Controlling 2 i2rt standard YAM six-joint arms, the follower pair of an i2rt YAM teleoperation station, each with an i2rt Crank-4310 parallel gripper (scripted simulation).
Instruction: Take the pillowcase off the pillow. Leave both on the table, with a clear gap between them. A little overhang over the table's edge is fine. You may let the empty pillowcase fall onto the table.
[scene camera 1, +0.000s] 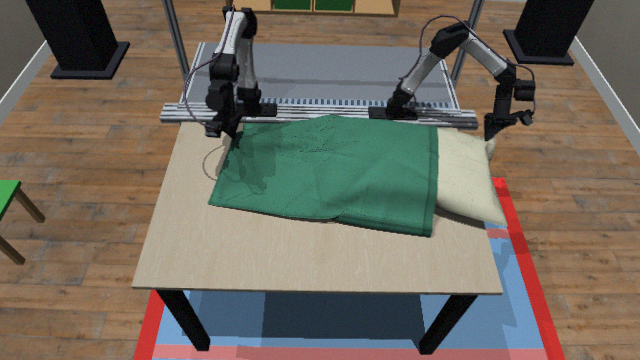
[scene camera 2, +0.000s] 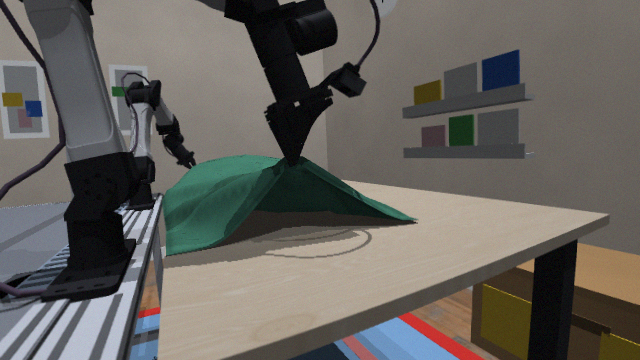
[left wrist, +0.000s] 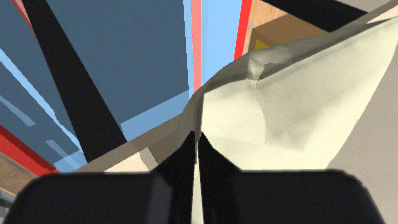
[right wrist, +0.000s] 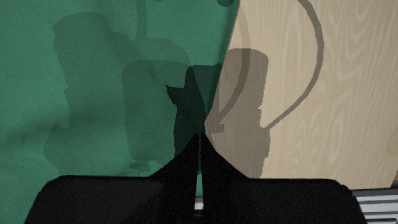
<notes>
I see my left gripper (scene camera 1: 485, 141), my right gripper (scene camera 2: 293, 165), a green pillowcase (scene camera 1: 381, 174) and a cream pillow (scene camera 1: 466, 189).
The green pillowcase shows as well in scene camera 2 (scene camera 2: 213, 198) and in the right wrist view (right wrist: 99, 95). The cream pillow also shows in the left wrist view (left wrist: 290, 106). My left gripper shows as well in the left wrist view (left wrist: 196, 134).
</notes>
